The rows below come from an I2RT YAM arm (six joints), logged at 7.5 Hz.
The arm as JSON. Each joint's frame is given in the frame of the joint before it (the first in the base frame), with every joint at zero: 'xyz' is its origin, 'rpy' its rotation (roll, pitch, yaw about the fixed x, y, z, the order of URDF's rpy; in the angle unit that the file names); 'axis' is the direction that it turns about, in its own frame. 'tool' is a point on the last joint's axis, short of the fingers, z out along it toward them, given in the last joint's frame.
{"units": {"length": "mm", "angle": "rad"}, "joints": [
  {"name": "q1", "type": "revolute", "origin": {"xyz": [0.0, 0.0, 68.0], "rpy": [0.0, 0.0, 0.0]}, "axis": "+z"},
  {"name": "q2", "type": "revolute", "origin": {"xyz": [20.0, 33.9, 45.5], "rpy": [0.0, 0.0, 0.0]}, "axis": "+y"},
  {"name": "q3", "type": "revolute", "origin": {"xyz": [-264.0, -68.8, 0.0], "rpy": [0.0, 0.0, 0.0]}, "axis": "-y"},
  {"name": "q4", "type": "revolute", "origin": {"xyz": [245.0, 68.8, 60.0], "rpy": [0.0, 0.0, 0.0]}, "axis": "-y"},
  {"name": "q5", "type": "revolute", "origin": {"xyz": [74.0, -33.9, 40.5], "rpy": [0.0, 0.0, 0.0]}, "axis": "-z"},
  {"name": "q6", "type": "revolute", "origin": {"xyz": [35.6, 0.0, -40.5], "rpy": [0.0, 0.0, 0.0]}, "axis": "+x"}
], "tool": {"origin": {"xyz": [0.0, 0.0, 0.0], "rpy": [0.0, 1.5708, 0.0]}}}
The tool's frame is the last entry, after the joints.
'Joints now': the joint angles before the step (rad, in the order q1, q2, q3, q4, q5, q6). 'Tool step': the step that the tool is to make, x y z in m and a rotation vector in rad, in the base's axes. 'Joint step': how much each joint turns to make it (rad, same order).
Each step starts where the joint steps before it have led.
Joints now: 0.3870, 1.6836, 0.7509, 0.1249, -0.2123, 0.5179
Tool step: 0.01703, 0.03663, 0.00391, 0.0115, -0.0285, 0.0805
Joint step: 0.0786, 0.0939, 0.1221, 0.0020, -0.0004, -0.0023
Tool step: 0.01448, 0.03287, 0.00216, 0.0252, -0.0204, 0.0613
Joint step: 0.0595, 0.0877, 0.1144, 0.0049, -0.0099, 0.0080
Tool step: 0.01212, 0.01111, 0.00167, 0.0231, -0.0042, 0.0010
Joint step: 0.0084, 0.0473, 0.0668, 0.0000, -0.0065, 0.0186
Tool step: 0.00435, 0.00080, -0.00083, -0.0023, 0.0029, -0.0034
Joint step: -0.0038, 0.0153, 0.0195, -0.0080, 0.0000, -0.0007
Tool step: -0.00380, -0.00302, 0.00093, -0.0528, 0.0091, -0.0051
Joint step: 0.0011, -0.0160, -0.0023, -0.0538, 0.0325, -0.0263
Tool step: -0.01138, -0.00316, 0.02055, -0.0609, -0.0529, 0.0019
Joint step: 0.0138, -0.0828, -0.0176, -0.0591, 0.0637, -0.0496
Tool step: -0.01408, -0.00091, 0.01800, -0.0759, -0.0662, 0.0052
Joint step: 0.0255, -0.0793, -0.0213, -0.0473, 0.0832, -0.0584
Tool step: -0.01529, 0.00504, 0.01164, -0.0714, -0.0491, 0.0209
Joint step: 0.0420, -0.0557, -0.0141, -0.0412, 0.0746, -0.0488
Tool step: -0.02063, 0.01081, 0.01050, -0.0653, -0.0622, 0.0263
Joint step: 0.0683, -0.0550, -0.0207, -0.0213, 0.0916, -0.0374
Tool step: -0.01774, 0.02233, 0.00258, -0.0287, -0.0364, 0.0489
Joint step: 0.0869, -0.0004, 0.0065, 0.0026, 0.0588, -0.0084
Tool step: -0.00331, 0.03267, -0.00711, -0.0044, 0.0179, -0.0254
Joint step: 0.0756, 0.0928, 0.0836, -0.0225, 0.0675, 0.0775
